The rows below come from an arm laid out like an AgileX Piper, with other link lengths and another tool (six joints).
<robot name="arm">
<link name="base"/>
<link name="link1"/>
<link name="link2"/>
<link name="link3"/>
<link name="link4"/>
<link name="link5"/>
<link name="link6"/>
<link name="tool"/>
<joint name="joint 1" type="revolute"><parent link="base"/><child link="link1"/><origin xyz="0 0 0.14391" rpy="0 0 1.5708"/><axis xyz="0 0 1"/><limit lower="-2.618" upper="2.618"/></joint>
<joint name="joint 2" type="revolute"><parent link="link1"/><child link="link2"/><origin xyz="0 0 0" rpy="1.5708 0 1.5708"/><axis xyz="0 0 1"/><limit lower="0" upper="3.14"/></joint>
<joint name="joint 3" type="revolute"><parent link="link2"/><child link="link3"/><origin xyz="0.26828 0.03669 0" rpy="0 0 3.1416"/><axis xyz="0 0 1"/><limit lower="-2.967" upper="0"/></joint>
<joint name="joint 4" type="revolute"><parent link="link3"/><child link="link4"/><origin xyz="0.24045 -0.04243 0" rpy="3.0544 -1.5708 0"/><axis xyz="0 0 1"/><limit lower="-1.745" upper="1.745"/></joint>
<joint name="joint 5" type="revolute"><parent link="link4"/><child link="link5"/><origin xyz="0 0 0" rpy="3.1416 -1.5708 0"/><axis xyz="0 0 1"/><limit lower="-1.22" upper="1.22"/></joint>
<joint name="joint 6" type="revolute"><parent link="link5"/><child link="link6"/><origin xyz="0.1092 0 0" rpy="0 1.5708 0"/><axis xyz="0 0 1"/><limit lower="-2.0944" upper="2.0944"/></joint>
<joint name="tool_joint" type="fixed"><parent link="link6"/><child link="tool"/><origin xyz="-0.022 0.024 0.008" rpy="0.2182 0 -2.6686"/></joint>
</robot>
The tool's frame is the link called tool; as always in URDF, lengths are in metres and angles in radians.
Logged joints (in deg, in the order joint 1, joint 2, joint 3, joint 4, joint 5, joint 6), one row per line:
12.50, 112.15, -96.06, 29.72, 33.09, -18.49
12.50, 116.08, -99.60, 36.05, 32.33, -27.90
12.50, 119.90, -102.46, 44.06, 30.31, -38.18
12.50, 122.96, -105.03, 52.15, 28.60, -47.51
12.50, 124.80, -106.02, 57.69, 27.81, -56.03
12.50, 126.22, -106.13, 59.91, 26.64, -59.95
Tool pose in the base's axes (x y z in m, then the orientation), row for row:
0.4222, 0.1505, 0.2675, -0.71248, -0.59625, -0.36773, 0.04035
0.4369, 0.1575, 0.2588, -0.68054, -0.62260, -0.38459, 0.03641
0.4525, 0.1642, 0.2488, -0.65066, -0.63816, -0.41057, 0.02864
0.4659, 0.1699, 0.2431, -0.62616, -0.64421, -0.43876, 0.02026
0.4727, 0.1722, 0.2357, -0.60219, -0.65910, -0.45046, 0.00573
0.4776, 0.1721, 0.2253, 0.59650, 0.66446, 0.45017, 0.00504
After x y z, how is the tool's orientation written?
As a quaternion, x y z w.
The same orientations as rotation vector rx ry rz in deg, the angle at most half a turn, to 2 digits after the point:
-125.05, -104.65, -64.54
-119.74, -109.54, -67.67
-115.03, -112.82, -72.58
-111.28, -114.49, -77.97
-108.00, -118.21, -80.79
107.03, 119.22, 80.77

